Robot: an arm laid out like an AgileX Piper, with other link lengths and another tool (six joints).
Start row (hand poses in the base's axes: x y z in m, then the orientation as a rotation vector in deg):
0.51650 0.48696 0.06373 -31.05 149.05 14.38
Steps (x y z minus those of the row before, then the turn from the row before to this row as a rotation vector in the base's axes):
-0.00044 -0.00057 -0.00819 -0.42 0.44 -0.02
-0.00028 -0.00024 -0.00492 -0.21 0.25 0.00
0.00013 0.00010 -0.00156 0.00 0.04 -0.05
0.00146 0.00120 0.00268 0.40 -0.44 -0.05
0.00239 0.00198 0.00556 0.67 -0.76 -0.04
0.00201 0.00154 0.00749 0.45 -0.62 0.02
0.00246 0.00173 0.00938 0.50 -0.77 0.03
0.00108 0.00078 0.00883 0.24 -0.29 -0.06
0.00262 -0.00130 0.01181 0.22 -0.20 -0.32
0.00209 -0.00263 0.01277 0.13 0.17 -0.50
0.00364 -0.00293 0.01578 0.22 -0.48 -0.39
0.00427 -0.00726 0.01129 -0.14 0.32 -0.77
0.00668 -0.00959 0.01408 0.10 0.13 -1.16
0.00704 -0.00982 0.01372 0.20 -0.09 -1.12
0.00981 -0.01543 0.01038 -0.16 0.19 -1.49
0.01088 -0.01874 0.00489 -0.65 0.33 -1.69
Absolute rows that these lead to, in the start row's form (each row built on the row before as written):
0.51606 0.48639 0.05554 -31.17 149.59 13.98
0.51578 0.48615 0.05062 -31.25 149.89 13.79
0.51591 0.48625 0.04906 -31.18 149.94 13.79
0.51737 0.48745 0.05174 -30.97 149.42 14.15
0.51976 0.48943 0.05730 -30.68 148.52 14.75
0.52177 0.49097 0.06479 -30.54 147.80 15.13
0.52423 0.49270 0.07417 -30.40 146.92 15.52
0.52531 0.49348 0.08300 -30.24 146.59 15.71
0.52793 0.49218 0.09481 -29.75 146.40 15.81
0.53002 0.48955 0.10758 -29.05 146.63 15.85
0.53366 0.48662 0.12336 -28.47 146.18 15.84
0.53793 0.47936 0.13465 -27.52 146.66 15.49
0.54461 0.46977 0.14873 -25.98 146.96 15.24
0.55165 0.45995 0.16245 -24.46 147.00 15.07
0.56146 0.44452 0.17283 -22.58 147.43 14.38
0.57234 0.42578 0.17772 -20.61 148.11 13.03

